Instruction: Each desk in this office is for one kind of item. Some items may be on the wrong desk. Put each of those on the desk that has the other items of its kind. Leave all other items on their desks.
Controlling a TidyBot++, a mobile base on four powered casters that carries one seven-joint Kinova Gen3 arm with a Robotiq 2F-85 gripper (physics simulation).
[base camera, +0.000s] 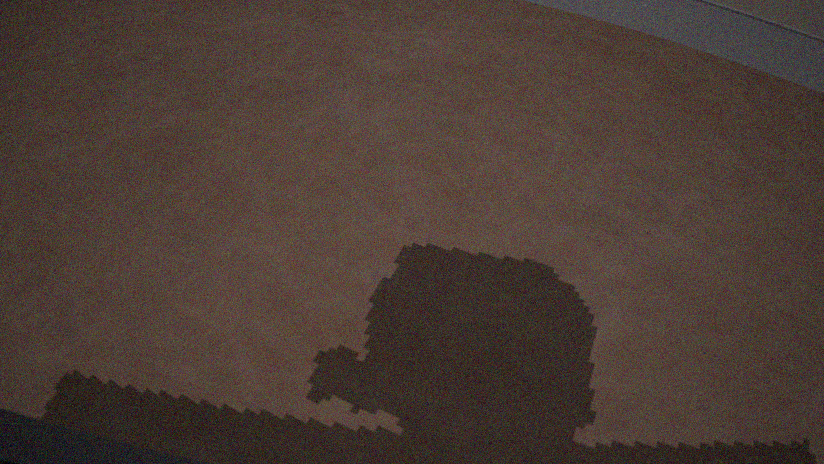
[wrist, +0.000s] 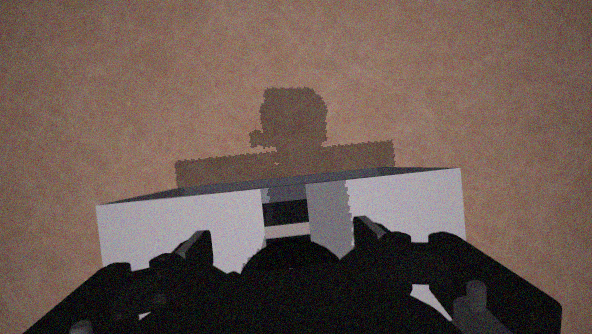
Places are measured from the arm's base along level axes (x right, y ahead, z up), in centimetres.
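Where they show: gripper, fingertip midpoint: [wrist: 283, 239].
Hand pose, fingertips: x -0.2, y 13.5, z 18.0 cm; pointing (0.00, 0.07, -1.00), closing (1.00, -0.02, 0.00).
After its pixels a point has its place.
My gripper [wrist: 283, 239] {x -0.2, y 13.4, z 18.0 cm} is open, with its two black fingers wide apart at the bottom of the wrist view. No item shows between the fingers. The fingers are over the white top of my own base [wrist: 180, 220] {x -13.9, y 12.0, z -1.4 cm}. No desk and no desk items show in either view.
Brown floor [base camera: 288, 172] {x -15.8, y 48.1, z -39.7 cm} [wrist: 150, 75] {x -33.5, y 46.3, z -39.7 cm} stretches ahead of the base, with the dark shadow [base camera: 478, 334] {x 4.4, y 30.8, z -39.6 cm} [wrist: 295, 115] {x 5.2, y 31.4, z -39.6 cm} of the robot on it. A pale grey strip [base camera: 720, 34] {x 47.0, y 90.3, z -35.7 cm}, perhaps the foot of a wall, crosses the top right corner of the base camera view.
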